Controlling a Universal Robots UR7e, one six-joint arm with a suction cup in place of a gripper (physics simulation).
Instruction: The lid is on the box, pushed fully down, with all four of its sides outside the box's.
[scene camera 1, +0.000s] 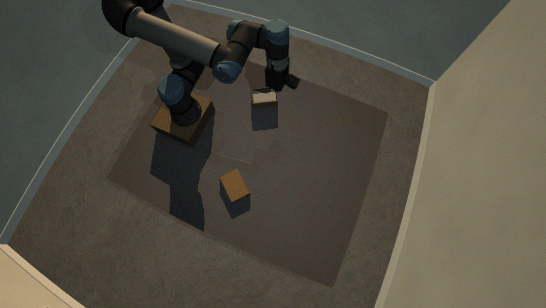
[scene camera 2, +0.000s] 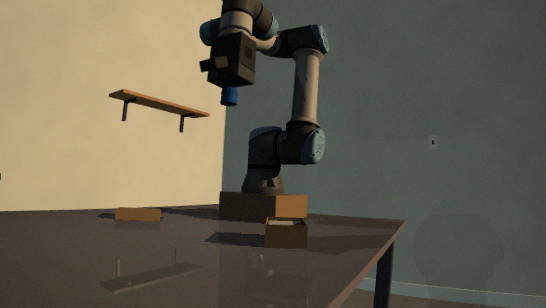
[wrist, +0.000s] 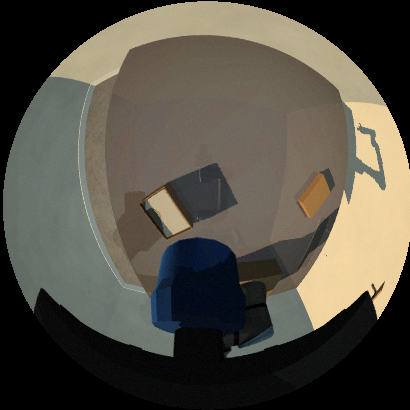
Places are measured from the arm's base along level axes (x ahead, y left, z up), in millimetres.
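Pixels of known places: hand at its tool point: (scene camera 2: 228, 103) (wrist: 198, 266); arm's base at its link origin: (scene camera 1: 186, 112) (scene camera 2: 262, 193) (wrist: 245, 291).
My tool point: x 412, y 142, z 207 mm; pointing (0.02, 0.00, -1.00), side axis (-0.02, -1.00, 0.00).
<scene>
Ahead of a thing's pixels: the offset from my tool point to its middle. Level surfaces: height alone.
The box {270 mm down, 99 mm back, 96 mm left} (scene camera 1: 264, 105) (scene camera 2: 286, 236) (wrist: 179, 206) is brown and open at the top, with a pale inside surface showing. It stands upright on the table near the arm. The orange-brown lid {280 mm down, 66 mm back, 376 mm right} (scene camera 1: 235, 185) (scene camera 2: 138, 214) (wrist: 315, 196) lies flat on the table, its closed face up, well apart from the box. My gripper, a blue suction cup (scene camera 2: 229, 96) (wrist: 200, 280), points down high above the table with nothing on it. In scene camera 1 its dark tool body (scene camera 1: 276, 77) is close behind the box and the cup is hidden.
The arm's base stands on a brown block (scene camera 1: 162, 121) (scene camera 2: 291, 206) (wrist: 260, 270) on the table {294 mm down} (scene camera 1: 310, 175) (scene camera 2: 190, 260) (wrist: 215, 100). A wooden shelf (scene camera 2: 160, 104) is fixed to the pale wall. In scene camera 2 the box is near the table's right edge.
</scene>
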